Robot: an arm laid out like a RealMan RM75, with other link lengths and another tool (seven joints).
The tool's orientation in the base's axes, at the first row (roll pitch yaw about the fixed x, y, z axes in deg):
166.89 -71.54 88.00
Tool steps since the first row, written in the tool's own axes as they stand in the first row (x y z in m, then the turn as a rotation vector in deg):
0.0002 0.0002 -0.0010 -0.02 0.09 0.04
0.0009 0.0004 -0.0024 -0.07 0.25 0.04
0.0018 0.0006 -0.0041 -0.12 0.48 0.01
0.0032 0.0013 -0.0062 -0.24 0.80 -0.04
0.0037 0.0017 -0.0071 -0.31 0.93 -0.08
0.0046 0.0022 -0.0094 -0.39 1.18 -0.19
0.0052 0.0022 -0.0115 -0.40 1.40 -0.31
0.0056 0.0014 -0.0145 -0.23 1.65 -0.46
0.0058 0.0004 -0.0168 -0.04 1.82 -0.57
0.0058 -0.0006 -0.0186 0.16 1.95 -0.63
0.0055 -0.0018 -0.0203 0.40 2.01 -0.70
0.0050 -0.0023 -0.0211 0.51 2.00 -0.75
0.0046 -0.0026 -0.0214 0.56 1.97 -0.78
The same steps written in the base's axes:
-0.0001 -0.0009 0.0005 0.10 0.01 -0.02
-0.0002 -0.0020 0.0016 0.25 -0.05 -0.06
-0.0005 -0.0033 0.0030 0.46 -0.15 -0.08
-0.0003 -0.0050 0.0050 0.76 -0.31 -0.16
-0.0002 -0.0058 0.0058 0.87 -0.40 -0.20
-0.0003 -0.0077 0.0074 1.09 -0.59 -0.23
-0.0008 -0.0094 0.0086 1.27 -0.76 -0.18
-0.0023 -0.0118 0.0099 1.47 -0.90 0.04
-0.0039 -0.0136 0.0107 1.61 -0.99 0.27
-0.0053 -0.0150 0.0112 1.72 -1.01 0.49
-0.0069 -0.0164 0.0113 1.76 -1.01 0.74
-0.0076 -0.0172 0.0111 1.74 -1.02 0.86
-0.0080 -0.0175 0.0108 1.71 -1.03 0.91

